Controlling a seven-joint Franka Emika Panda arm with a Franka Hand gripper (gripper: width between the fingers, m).
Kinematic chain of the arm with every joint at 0, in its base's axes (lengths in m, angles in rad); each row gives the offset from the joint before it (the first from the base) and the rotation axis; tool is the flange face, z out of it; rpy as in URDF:
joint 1: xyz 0 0 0.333 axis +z
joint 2: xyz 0 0 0 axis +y
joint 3: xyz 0 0 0.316 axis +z
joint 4: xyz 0.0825 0 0 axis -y
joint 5: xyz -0.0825 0 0.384 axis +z
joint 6: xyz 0 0 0 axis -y
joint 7: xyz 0.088 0 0 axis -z
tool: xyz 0 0 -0.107 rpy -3.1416 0 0
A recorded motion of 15 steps. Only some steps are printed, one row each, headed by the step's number.
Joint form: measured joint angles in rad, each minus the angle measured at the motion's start. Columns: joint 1, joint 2, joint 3, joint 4, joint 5, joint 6, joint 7.
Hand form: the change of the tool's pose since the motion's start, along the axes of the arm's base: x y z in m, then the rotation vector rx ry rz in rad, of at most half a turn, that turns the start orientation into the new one. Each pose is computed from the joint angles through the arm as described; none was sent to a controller.
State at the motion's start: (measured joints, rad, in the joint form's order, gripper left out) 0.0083 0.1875 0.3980 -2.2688 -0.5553 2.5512 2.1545
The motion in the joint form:
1: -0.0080 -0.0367 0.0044 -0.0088 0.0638 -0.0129 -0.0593
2: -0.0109 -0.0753 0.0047 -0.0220 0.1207 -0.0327 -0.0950
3: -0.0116 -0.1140 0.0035 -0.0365 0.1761 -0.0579 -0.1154
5: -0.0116 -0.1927 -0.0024 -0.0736 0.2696 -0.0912 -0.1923
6: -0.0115 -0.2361 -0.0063 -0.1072 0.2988 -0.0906 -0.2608
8: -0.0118 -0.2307 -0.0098 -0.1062 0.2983 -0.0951 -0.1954
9: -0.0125 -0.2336 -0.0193 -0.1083 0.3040 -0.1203 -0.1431
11: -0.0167 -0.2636 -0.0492 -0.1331 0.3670 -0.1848 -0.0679
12: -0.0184 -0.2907 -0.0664 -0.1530 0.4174 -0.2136 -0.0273
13: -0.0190 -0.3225 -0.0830 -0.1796 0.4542 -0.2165 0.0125
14: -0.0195 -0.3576 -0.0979 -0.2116 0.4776 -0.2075 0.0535
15: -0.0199 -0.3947 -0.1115 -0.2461 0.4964 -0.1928 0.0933
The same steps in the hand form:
1: -0.0008 -0.0044 0.0138 0.0113 0.0071 0.0022
2: -0.0043 -0.0092 0.0257 0.0192 0.0159 -0.0124
3: -0.0091 -0.0141 0.0362 0.0278 0.0278 -0.0403
5: -0.0209 -0.0239 0.0549 0.0384 0.0450 -0.0444
6: -0.0302 -0.0296 0.0608 0.0308 0.0483 -0.0022
8: -0.0294 -0.0316 0.0583 0.0431 0.0480 -0.0699
9: -0.0300 -0.0383 0.0565 0.0441 0.0617 -0.1405
11: -0.0371 -0.0607 0.0540 0.0603 0.1129 -0.3046
12: -0.0431 -0.0726 0.0554 0.0831 0.1364 -0.4025
13: -0.0493 -0.0828 0.0583 0.1093 0.1364 -0.4840
14: -0.0564 -0.0923 0.0613 0.1319 0.1238 -0.5544
15: -0.0641 -0.1011 0.0642 0.1544 0.1056 -0.6186

